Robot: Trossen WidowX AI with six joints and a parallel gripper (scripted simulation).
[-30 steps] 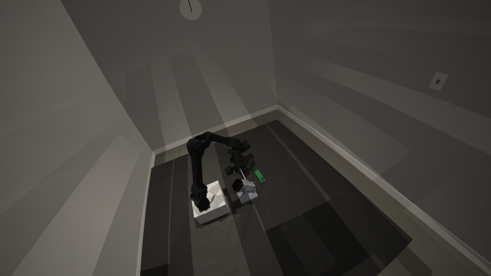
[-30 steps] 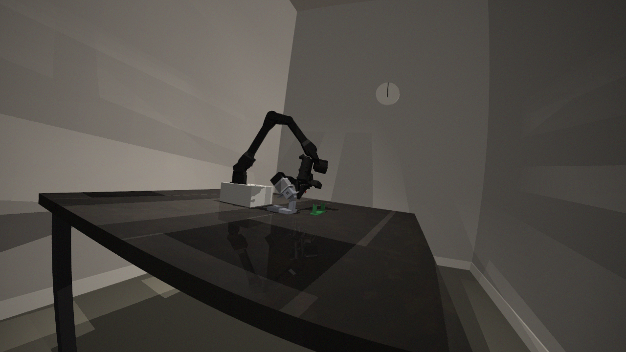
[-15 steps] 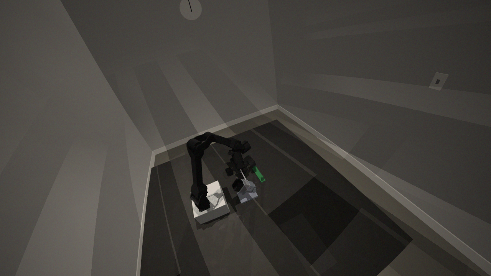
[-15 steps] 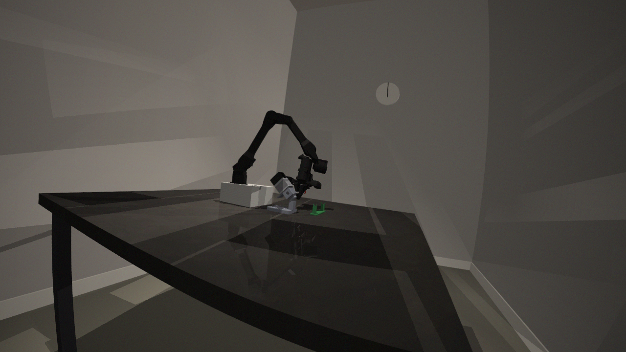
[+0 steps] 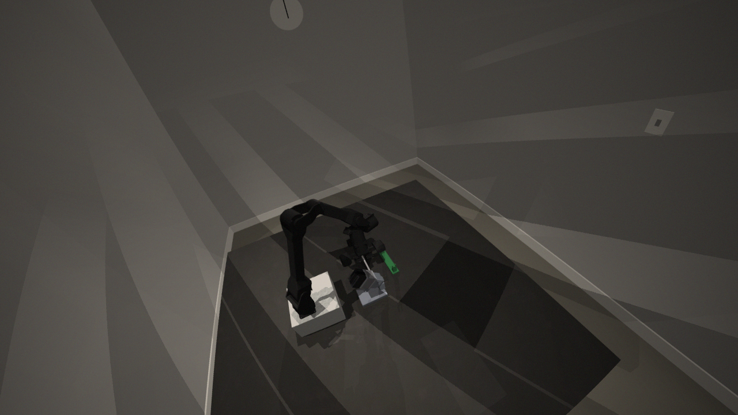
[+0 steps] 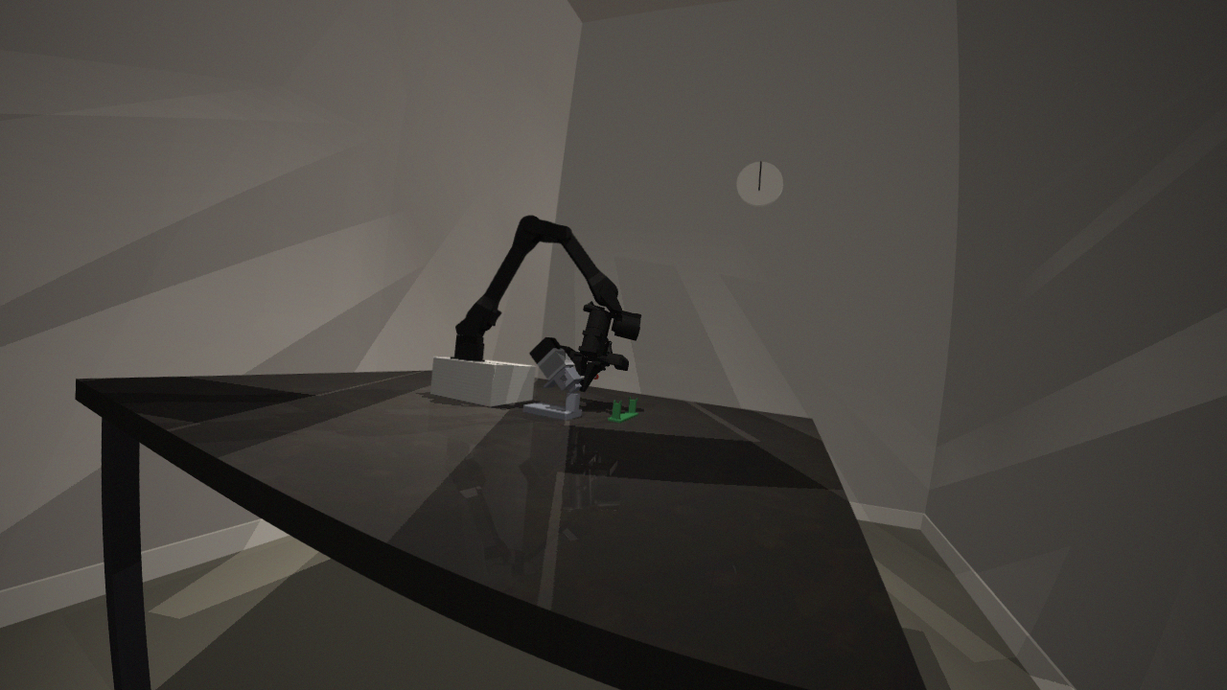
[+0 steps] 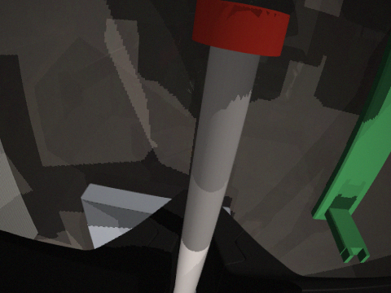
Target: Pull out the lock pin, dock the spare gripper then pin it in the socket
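The grey mount lies 9 cm to the right of my gripper tip and 1 cm behind it. The rest, counted from my gripper tip: spare gripper 9 cm to the right, 7 cm above, 4 cm behind; green cradle 11 cm ahead, 3 cm below, 2 cm to the left.
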